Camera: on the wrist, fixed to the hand. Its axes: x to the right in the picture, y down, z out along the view.
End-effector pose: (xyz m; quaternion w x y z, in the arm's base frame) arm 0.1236 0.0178 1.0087 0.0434 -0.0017 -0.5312 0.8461
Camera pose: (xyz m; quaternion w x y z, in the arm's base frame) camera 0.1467 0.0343 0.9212 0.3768 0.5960 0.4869 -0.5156
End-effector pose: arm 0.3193 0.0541 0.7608 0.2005 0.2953 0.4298 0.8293
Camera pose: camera 0.2970 -0.0315 0.7861 0.4812 -0.2161 -0.0181 -0.8494
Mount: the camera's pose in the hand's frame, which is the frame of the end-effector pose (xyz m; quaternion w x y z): -0.0256 0.0699 -0.0541 0.6795 -0.1646 0.2821 0.6569
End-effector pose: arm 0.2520 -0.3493 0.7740 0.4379 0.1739 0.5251 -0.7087
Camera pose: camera 0.3108 -0.2941 0.7297 0.6436 0.5910 0.4828 -0.0584
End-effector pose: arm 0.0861 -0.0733 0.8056 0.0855 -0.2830 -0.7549 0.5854
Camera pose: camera 0.1550 -0.0308 0.7618 0.1601 0.8675 0.3993 -0.2499
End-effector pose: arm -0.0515 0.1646 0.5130 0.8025 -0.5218 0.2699 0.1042
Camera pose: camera -0.1217 0.1495 0.4555 0.3148 -0.3388 0.7354 0.4952
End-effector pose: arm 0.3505 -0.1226 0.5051 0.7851 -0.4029 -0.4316 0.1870
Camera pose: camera 0.3848 -0.1222 0.4197 0.4661 -0.7393 0.1621 0.4581
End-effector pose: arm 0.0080 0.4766 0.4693 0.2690 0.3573 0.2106 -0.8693
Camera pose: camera 0.0940 0.4613 0.4405 0.7532 0.5821 0.1274 -0.2785
